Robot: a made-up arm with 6 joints.
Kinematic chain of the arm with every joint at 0, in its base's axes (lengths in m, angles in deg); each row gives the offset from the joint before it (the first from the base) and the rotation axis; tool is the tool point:
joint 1: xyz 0 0 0.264 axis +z
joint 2: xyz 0 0 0 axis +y
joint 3: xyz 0 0 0.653 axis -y
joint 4: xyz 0 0 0 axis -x
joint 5: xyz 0.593 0 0 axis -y
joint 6: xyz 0 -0.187 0 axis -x
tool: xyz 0 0 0
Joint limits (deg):
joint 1: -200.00..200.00
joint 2: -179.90..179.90
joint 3: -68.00..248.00
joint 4: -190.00..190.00
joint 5: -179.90..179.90
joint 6: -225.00..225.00
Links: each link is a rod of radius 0.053 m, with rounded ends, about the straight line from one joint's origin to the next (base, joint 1, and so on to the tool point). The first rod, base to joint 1, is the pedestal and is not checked.
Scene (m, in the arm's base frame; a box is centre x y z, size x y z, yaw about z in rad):
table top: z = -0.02
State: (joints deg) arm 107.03 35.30 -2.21 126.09 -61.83 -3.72
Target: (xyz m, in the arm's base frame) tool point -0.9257 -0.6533 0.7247
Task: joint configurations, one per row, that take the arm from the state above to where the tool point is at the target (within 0.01 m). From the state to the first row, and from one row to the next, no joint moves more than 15 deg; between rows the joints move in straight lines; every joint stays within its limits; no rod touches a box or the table.
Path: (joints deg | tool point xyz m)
1: 98.78 20.54 3.68 126.34 -61.83 -3.72 | -0.2378 0.8135 0.8477
2: 90.54 5.77 9.57 126.59 -61.83 -3.72 | -0.1176 0.6463 1.1028
3: 82.29 -8.99 15.46 126.84 -61.83 -3.72 | -0.0607 0.3875 1.2907
4: 74.04 -23.75 21.35 127.10 -61.83 -3.72 | -0.0947 0.0790 1.3870
5: 65.80 -38.52 27.25 127.35 -61.83 -3.72 | -0.2260 -0.2261 1.3767
6: 57.55 -53.28 33.14 127.60 -61.83 -3.72 | -0.4366 -0.4740 1.2555
7: 49.30 -68.05 39.03 127.85 -61.83 -3.72 | -0.6876 -0.6234 1.0316
8: 41.06 -82.81 44.92 128.10 -61.83 -3.72 | -0.9257 -0.6534 0.7247

